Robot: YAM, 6 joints.
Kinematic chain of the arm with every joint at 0, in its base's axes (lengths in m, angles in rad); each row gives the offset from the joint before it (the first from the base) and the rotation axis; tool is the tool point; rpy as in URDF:
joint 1: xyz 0 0 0.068 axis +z
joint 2: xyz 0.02 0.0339 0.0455 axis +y
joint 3: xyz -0.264 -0.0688 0 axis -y
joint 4: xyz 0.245 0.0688 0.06 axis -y
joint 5: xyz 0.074 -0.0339 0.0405 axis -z
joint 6: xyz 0.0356 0 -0.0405 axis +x
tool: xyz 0 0 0 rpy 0 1.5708 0
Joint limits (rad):
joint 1: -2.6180..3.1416
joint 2: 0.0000..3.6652
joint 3: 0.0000..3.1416
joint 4: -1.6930..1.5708
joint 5: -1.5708..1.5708
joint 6: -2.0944..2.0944
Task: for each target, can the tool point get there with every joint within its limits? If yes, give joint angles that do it. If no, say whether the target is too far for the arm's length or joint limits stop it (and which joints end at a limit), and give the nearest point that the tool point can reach.
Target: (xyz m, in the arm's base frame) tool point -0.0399 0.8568 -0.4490
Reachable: no: too far | nearest point -0.0253 0.5435 -0.2273 | short by 0.384 m
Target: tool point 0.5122 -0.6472 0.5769
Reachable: no: too far | nearest point 0.3490 -0.4410 0.4256 | short by 0.303 m
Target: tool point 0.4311 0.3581 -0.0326
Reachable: yes | joints 0.6417 2.9414 2.1661 -0.0550 -0.9452 -0.4018
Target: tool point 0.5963 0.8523 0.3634
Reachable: no: too far | nearest point 0.3599 0.5145 0.2624 | short by 0.425 m
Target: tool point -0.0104 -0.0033 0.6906
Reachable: yes | joints 0.1766 1.1254 2.3905 -0.3455 0.0396 0.4639
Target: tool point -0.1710 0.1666 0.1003
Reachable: yes | joints 2.4752 1.5763 0.4284 0.2357 0.7884 0.1067
